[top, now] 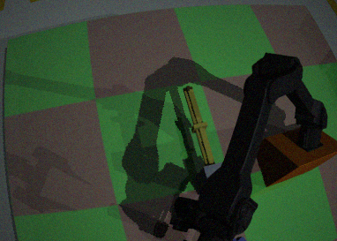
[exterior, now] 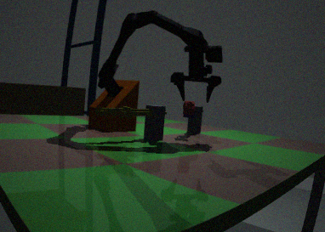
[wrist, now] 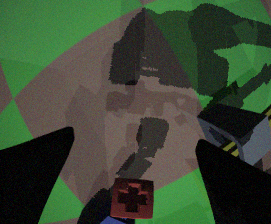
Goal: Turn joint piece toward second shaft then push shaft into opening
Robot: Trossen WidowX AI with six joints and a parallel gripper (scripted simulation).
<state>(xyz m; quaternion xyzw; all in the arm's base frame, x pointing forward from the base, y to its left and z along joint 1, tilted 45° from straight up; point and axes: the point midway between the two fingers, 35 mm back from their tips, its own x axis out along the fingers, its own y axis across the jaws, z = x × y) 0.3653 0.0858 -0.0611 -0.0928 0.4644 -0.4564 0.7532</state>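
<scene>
Now: gripper tip 7 cm past the square joint piece, 5 cm to the right of it and 3 cm above it.
</scene>
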